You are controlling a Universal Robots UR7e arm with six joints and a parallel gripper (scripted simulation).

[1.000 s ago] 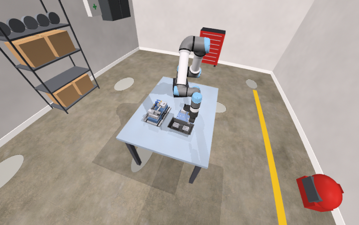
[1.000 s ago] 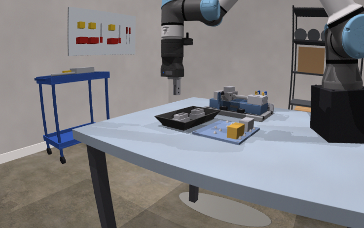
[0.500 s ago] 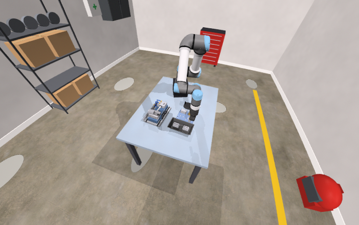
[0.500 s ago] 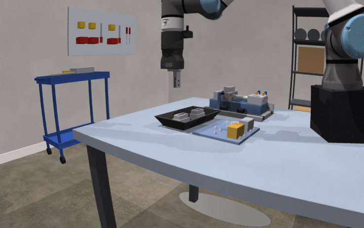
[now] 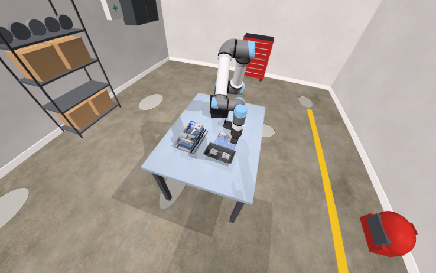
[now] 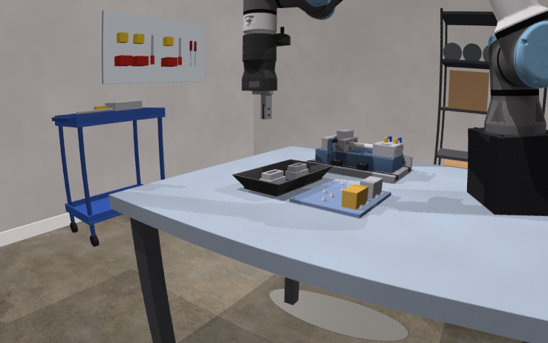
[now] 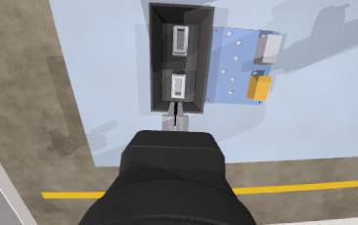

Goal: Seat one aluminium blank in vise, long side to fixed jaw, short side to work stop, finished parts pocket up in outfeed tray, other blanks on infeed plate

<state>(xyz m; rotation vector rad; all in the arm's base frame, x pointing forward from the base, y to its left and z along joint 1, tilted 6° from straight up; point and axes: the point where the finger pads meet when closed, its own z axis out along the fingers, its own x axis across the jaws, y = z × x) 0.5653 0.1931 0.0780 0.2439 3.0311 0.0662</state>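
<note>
The vise lies 130 mm behind my hand, 350 mm to the right of it and 150 mm below it. From my hand the other things lie so: brass blank 220 mm behind, 10 mm to the left, 170 mm below.
</note>
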